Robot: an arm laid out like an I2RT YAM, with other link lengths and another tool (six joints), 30 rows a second.
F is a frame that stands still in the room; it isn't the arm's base.
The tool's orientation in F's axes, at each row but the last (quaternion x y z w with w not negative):
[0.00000, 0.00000, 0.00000, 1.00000]
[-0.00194, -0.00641, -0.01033, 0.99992]
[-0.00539, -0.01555, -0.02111, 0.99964]
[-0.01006, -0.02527, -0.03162, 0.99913]
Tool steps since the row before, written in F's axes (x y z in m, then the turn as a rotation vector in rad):
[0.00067, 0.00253, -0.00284, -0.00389, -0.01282, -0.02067]
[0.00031, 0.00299, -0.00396, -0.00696, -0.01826, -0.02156]
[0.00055, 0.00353, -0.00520, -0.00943, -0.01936, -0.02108]
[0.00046, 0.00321, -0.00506, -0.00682, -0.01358, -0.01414]
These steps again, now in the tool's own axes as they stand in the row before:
[0.00067, 0.00253, -0.00284, -0.00389, -0.01282, -0.02067]
[0.00020, 0.00301, -0.00395, -0.00686, -0.01832, -0.02154]
[0.00024, 0.00360, -0.00517, -0.00926, -0.01953, -0.02100]
[0.00000, 0.00333, -0.00501, -0.00667, -0.01372, -0.01407]

